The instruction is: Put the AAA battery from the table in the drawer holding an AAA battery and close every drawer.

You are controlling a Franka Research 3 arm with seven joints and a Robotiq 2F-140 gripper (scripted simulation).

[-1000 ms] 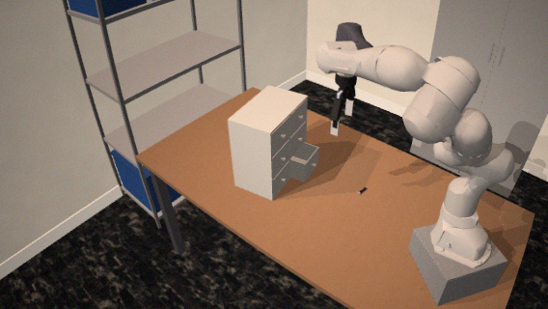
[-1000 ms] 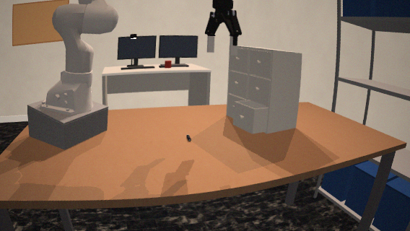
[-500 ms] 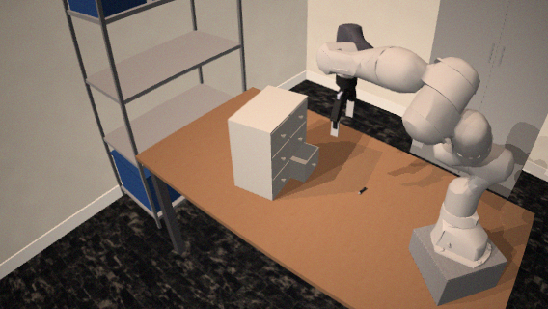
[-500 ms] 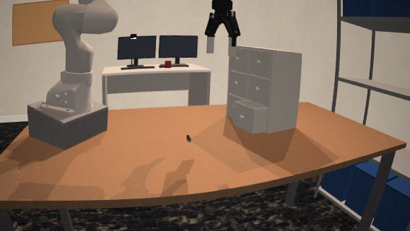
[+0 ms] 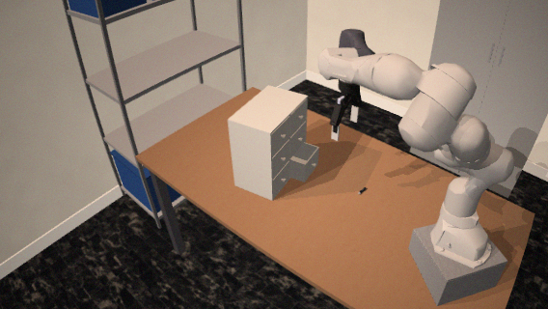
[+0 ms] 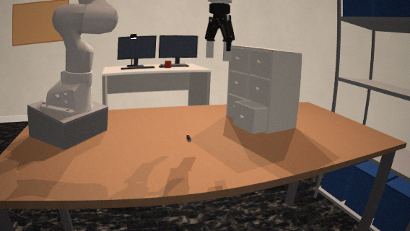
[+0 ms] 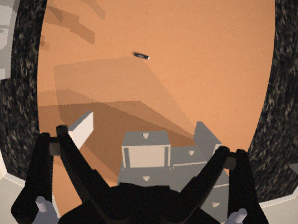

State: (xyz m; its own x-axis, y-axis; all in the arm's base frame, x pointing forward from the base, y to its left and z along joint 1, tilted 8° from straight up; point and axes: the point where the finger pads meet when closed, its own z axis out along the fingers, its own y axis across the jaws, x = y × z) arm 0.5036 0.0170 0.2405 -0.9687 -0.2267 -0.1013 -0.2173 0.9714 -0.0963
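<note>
My gripper is now 10 cm past the AAA battery, 4 cm to the left of it and 28 cm above it.
</note>
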